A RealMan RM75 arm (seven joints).
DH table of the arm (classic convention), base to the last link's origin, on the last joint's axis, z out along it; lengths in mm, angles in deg. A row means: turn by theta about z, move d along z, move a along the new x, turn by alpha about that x. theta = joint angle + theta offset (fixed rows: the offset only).
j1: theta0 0  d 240.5  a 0  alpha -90
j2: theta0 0  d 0  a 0  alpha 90
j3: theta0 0  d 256  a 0  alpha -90
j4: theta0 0  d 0  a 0  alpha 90
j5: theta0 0  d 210  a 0  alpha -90
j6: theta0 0  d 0  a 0  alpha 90
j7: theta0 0  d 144  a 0  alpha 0
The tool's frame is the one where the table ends.
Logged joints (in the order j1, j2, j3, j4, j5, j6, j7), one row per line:
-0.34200 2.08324 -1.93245 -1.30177 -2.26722 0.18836 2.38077
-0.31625 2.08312 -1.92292 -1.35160 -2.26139 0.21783 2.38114
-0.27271 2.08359 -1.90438 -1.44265 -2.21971 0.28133 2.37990
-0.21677 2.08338 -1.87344 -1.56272 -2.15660 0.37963 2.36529
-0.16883 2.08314 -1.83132 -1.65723 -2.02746 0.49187 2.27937
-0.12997 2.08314 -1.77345 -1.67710 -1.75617 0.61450 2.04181
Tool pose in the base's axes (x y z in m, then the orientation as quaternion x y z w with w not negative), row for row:
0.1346 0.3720 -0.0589 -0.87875 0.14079 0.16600 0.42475
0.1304 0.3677 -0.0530 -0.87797 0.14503 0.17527 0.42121
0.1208 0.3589 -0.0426 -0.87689 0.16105 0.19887 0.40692
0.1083 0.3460 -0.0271 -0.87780 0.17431 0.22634 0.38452
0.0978 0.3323 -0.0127 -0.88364 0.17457 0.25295 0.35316
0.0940 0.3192 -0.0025 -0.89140 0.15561 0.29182 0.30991
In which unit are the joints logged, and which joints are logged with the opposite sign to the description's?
The joints are logged in radians. Opposite sign: j1, j6.
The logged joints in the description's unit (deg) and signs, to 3 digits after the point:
19.595 119.361 -110.721 -74.586 -129.902 -10.792 136.408
18.120 119.354 -110.175 -77.441 -129.568 -12.481 136.429
15.625 119.381 -109.113 -82.658 -127.180 -16.119 136.358
12.420 119.369 -107.340 -89.537 -123.564 -21.751 135.521
9.673 119.355 -104.927 -94.952 -116.165 -28.182 130.598
7.447 119.355 -101.611 -96.091 -100.621 -35.208 116.987

